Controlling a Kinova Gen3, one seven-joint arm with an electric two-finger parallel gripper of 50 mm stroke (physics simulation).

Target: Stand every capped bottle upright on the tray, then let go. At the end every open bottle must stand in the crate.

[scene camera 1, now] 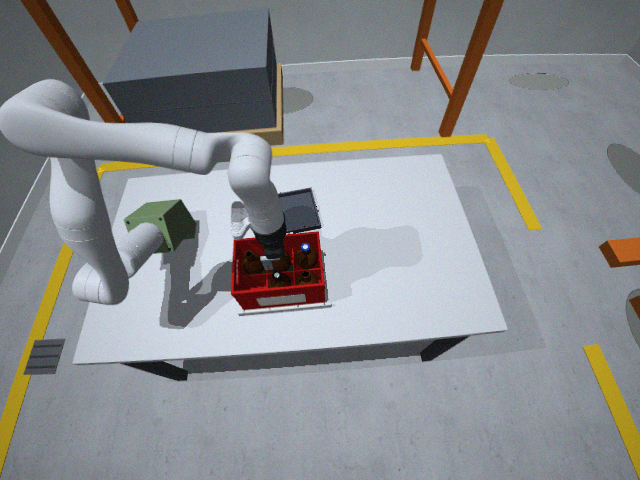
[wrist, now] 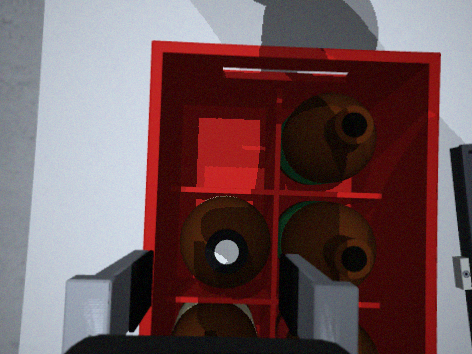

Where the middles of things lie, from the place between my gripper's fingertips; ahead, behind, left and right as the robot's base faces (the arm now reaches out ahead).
Labels:
I see my gripper 1 cm short of the red crate (scene camera 1: 252,291), 5 cm to the right of it and 19 cm above it.

